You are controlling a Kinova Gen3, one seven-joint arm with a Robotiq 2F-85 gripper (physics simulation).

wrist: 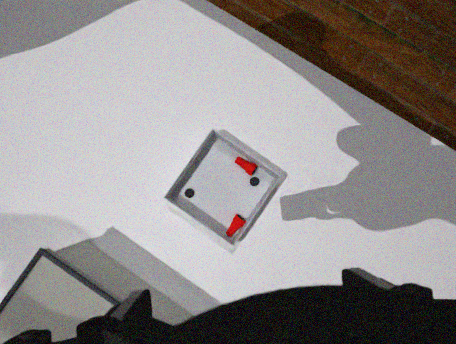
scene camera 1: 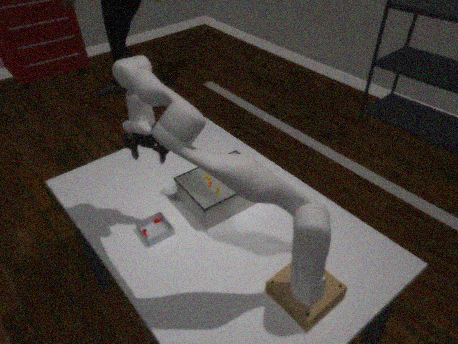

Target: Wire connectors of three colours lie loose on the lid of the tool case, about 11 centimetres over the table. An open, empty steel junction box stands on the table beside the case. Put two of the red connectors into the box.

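Frame: origin at the arm's base, x ahead, y right, z down, level; centimetres.
Where they show: gripper, fingertip midpoint: [scene camera 1: 149,160]; arm's base at its link origin: [scene camera 1: 305,290].
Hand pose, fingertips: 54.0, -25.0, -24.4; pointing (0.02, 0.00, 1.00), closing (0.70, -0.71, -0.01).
Each offset is from my fingertips to the top centre of the thing, as dx, dy, dz. "spot": to the spot under its first point. Level surfaces: height alone.
The open steel junction box {-3.9, -3.8, +25.8} [scene camera 1: 161,238] [wrist: 202,218] stands on the table with two red connectors inside. One red connector [scene camera 1: 158,220] [wrist: 246,165] lies by a wall near a dark hole; the other red connector [scene camera 1: 145,233] [wrist: 235,225] lies near a corner. The tool case's lid {spot: -0.6, +14.6, +18.7} [scene camera 1: 194,187] [wrist: 65,287] bears yellow connectors {+1.2, +21.5, +17.2} [scene camera 1: 208,177] {-7.9, +20.8, +16.2} [scene camera 1: 218,191] and an orange one {-2.6, +20.2, +17.5} [scene camera 1: 210,184]; the arm hides part of the lid in the scene view. My gripper [scene camera 1: 149,159] [wrist: 248,301] is open and empty, raised above the table, away from the box.
The arm's wooden base [scene camera 1: 327,305] stands on the table {dz +29.7} [scene camera 1: 215,272] at the near right. A person's dark-clothed leg [scene camera 1: 118,30] shows behind the arm. A red cabinet [scene camera 1: 45,45] stands at the back left and a shelf unit [scene camera 1: 373,70] at the back right.
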